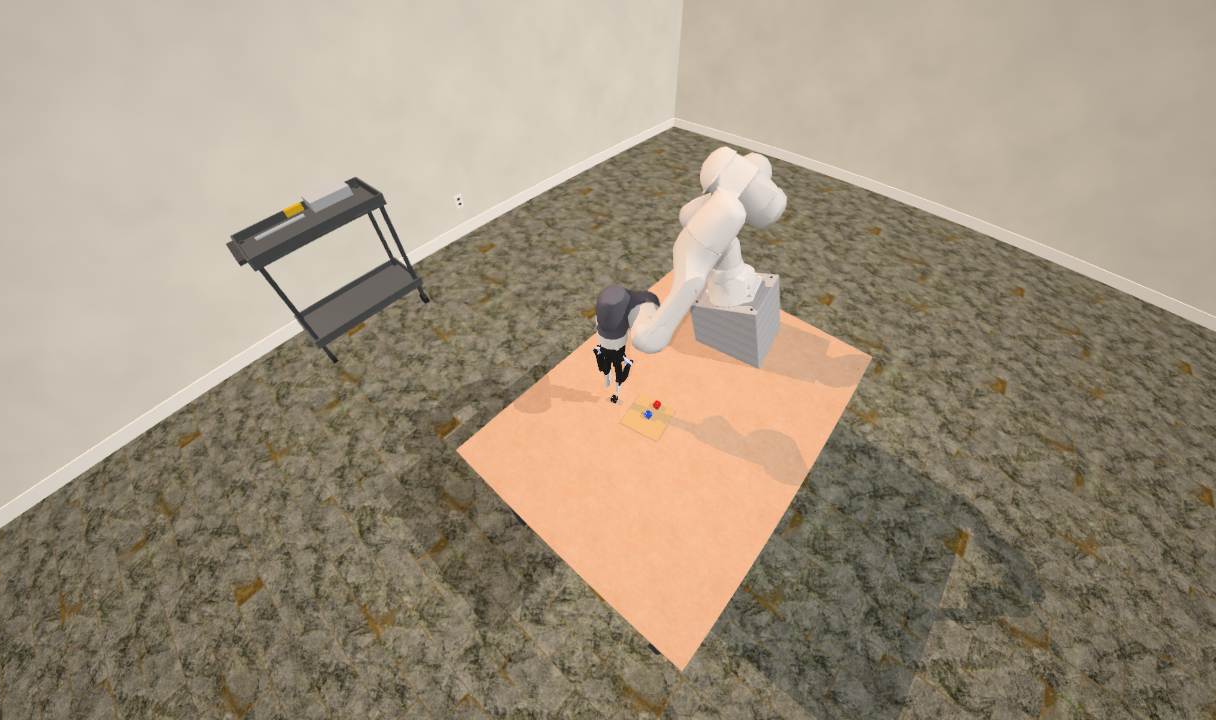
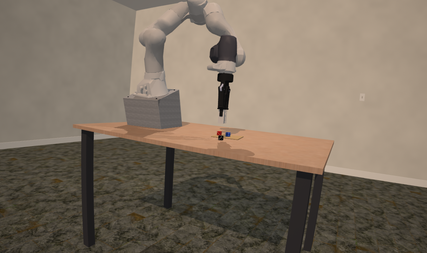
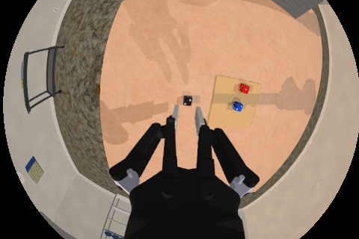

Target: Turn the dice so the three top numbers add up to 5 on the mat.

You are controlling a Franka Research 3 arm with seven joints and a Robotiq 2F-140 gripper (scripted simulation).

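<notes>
My gripper is now 10 cm above the black die. Round my hand: blue die 13 cm to the left, 10 cm below, 2 cm behind; then tan mat 13 cm to the left, 11 cm below, 2 cm behind; then red die 13 cm to the left, 10 cm below, 7 cm behind.
</notes>
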